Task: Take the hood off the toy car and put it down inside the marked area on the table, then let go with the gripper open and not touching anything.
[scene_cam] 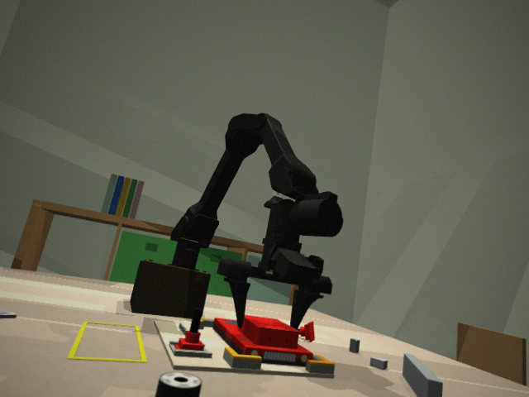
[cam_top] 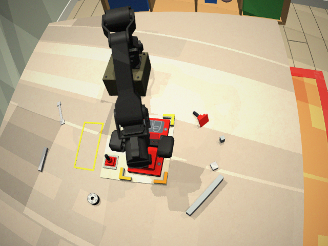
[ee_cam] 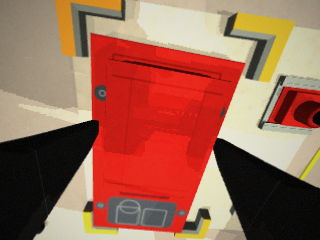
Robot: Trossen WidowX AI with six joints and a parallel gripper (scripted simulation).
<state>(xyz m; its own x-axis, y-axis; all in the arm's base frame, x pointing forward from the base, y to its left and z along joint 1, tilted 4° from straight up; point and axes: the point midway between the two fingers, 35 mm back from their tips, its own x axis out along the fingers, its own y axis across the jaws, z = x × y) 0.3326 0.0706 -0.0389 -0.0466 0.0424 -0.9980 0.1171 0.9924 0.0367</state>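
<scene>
Now: the red hood right at my gripper tip. From my gripper tip the other things lie so: grey bar 3 cm ahead, 42 cm to the right, 3 cm below.
</scene>
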